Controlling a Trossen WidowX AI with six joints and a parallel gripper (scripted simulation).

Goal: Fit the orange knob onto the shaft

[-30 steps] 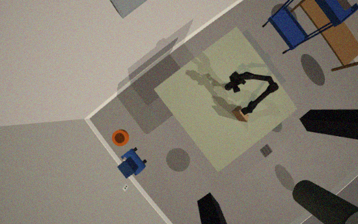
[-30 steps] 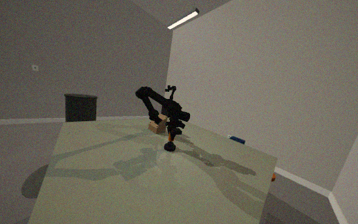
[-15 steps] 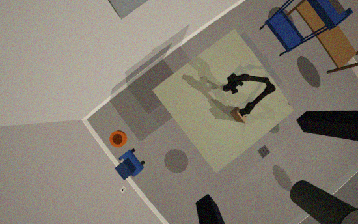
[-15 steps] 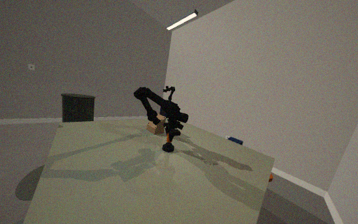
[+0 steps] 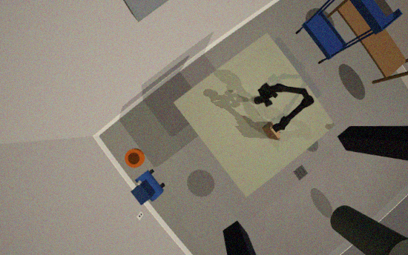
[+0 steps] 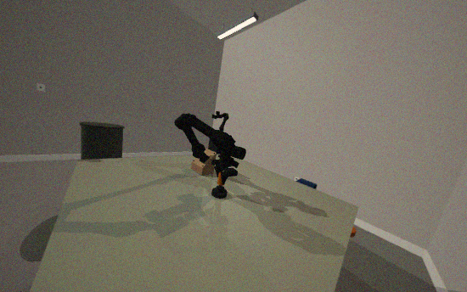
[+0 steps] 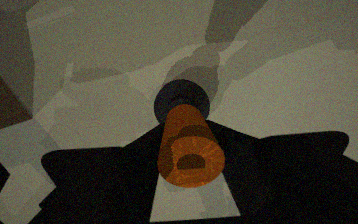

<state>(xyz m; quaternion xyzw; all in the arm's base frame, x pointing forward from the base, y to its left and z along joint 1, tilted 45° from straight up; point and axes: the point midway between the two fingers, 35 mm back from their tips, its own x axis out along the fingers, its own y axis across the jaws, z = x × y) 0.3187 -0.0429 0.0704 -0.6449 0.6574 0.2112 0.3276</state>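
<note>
Now: gripper tip 20 mm below the orange knob. From my gripper tip the other things lie so: dark round pedestal (40 mm below).
</note>
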